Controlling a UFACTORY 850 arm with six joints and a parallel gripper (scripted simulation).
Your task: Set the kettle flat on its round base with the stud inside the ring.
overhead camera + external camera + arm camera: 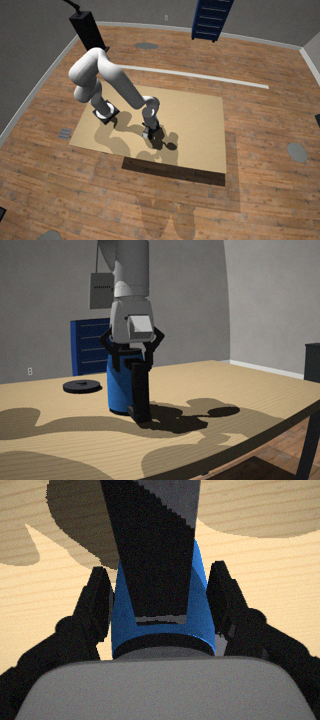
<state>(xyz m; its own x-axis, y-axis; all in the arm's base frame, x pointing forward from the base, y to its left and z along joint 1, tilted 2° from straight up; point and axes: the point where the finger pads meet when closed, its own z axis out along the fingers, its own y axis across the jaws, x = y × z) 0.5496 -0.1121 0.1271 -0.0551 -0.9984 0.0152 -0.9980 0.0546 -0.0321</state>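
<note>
The blue kettle is 50 mm below my hand and 30 mm to the left of it. From my hand the other things lie so: round kettle base: 340 mm to the left, 120 mm below, 90 mm behind.
</note>
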